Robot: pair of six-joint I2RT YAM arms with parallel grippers.
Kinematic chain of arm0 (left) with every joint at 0, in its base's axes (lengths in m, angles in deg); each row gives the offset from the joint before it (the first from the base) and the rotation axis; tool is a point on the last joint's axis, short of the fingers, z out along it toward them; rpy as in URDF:
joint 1: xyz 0 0 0.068 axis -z
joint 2: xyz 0.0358 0.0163 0.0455 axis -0.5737 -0.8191 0
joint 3: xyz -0.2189 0.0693 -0.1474 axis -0.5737 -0.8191 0
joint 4: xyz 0.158 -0.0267 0.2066 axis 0.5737 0.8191 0
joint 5: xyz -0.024 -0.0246 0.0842 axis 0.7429 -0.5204 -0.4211
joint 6: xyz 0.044 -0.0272 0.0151 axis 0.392 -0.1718 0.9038
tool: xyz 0 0 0 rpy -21.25 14.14 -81.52
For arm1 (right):
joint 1: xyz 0 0 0.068 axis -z
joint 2: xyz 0.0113 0.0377 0.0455 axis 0.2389 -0.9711 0
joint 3: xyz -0.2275 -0.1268 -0.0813 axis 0.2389 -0.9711 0
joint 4: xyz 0.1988 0.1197 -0.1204 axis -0.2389 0.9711 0
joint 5: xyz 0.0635 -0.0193 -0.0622 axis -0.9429 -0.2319 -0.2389
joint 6: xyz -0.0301 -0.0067 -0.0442 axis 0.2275 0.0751 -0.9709
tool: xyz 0 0 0 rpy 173.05 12.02 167.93
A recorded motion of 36 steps. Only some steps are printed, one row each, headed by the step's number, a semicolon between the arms.
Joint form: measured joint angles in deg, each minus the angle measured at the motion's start. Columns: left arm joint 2, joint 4, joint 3, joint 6, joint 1, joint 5; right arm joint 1, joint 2, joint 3, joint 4, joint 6, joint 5.
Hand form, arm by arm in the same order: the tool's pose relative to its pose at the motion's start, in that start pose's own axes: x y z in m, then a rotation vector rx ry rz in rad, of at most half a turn. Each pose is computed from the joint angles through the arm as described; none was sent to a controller.
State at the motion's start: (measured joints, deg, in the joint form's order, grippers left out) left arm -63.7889 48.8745 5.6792 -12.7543 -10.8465 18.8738; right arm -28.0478 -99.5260 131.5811 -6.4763 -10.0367 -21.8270
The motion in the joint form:
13: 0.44 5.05 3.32 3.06 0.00 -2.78; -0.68 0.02 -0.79 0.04 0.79 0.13
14: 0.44 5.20 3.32 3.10 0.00 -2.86; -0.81 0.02 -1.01 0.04 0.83 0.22
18: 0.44 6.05 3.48 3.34 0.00 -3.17; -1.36 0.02 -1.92 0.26 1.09 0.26
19: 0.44 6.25 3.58 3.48 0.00 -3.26; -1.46 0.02 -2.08 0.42 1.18 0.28
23: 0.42 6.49 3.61 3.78 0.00 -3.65; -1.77 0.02 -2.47 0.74 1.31 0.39
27: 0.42 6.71 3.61 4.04 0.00 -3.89; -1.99 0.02 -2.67 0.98 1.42 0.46
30: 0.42 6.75 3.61 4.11 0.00 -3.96; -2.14 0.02 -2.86 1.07 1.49 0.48
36: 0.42 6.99 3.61 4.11 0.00 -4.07; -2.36 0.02 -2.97 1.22 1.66 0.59
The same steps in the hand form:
13: -0.0037 -0.0073 -0.0101 -0.0453 -0.0281 0.0485; 0.0048 0.0014 0.0033 -0.0025 0.0172 0.0125
14: -0.0036 -0.0070 -0.0101 -0.0482 -0.0278 0.0486; 0.0060 0.0014 0.0041 -0.0016 0.0212 0.0134
18: -0.0032 -0.0063 -0.0106 -0.0610 -0.0256 0.0502; 0.0116 0.0018 0.0075 -0.0024 0.0428 0.0199
19: -0.0032 -0.0064 -0.0109 -0.0634 -0.0258 0.0523; 0.0128 0.0018 0.0080 -0.0018 0.0484 0.0226
23: -0.0033 -0.0060 -0.0110 -0.0705 -0.0291 0.0569; 0.0158 0.0022 0.0095 -0.0003 0.0613 0.0263
27: -0.0032 -0.0056 -0.0110 -0.0761 -0.0302 0.0607; 0.0175 0.0026 0.0104 0.0003 0.0696 0.0288
30: -0.0032 -0.0055 -0.0110 -0.0774 -0.0308 0.0618; 0.0188 0.0029 0.0111 0.0003 0.0750 0.0303
36: -0.0030 -0.0051 -0.0111 -0.0818 -0.0301 0.0609; 0.0200 0.0035 0.0117 0.0009 0.0802 0.0326

